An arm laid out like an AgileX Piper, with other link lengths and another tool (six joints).
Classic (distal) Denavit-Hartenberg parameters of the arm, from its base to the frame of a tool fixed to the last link. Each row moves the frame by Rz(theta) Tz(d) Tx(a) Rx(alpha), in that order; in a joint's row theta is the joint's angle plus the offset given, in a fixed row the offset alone. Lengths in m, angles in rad.
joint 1: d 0.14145; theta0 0; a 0; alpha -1.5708
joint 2: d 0; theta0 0.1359; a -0.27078; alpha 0
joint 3: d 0; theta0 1.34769; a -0.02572; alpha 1.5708
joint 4: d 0.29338; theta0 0; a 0; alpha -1.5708
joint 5: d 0; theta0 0; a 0; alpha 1.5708
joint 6: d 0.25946; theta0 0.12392; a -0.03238; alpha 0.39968
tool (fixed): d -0.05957; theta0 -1.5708; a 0; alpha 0
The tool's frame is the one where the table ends.
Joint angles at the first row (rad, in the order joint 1, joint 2, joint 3, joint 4, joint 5, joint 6):
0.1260, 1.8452, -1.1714, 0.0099, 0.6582, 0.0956
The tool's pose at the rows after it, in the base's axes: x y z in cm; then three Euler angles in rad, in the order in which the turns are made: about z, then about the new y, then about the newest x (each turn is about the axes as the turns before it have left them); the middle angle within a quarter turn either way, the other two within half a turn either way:
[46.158 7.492 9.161 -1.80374 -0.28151 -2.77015]
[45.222 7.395 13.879 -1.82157 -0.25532 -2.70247]
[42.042 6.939 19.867 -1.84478 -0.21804 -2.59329]
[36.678 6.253 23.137 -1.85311 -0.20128 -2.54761]
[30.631 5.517 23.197 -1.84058 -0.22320 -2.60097]
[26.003 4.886 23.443 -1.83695 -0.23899 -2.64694]
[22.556 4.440 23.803 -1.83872 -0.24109 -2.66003]
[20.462 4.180 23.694 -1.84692 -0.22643 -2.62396]
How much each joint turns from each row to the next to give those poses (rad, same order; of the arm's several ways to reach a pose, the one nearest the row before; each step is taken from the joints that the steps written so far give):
-0.0016, -0.0584, 0.0038, 0.0060, 0.0118, 0.0017
0.0000, -0.1296, 0.0223, 0.0009, 0.0370, -0.0001
0.0000, -0.2271, 0.0905, -0.0061, 0.0243, 0.0001
0.0000, -0.2471, 0.1287, -0.0023, 0.0707, 0.0000
0.0000, -0.2103, 0.1135, 0.0000, 0.1533, -0.0001
0.0000, -0.1604, 0.0544, -0.0021, 0.1534, 0.0093
0.0000, -0.1340, 0.0367, 0.0000, 0.1098, 0.0064
0.0001, -0.1223, 0.0589, 0.0000, 0.0253, 0.0000

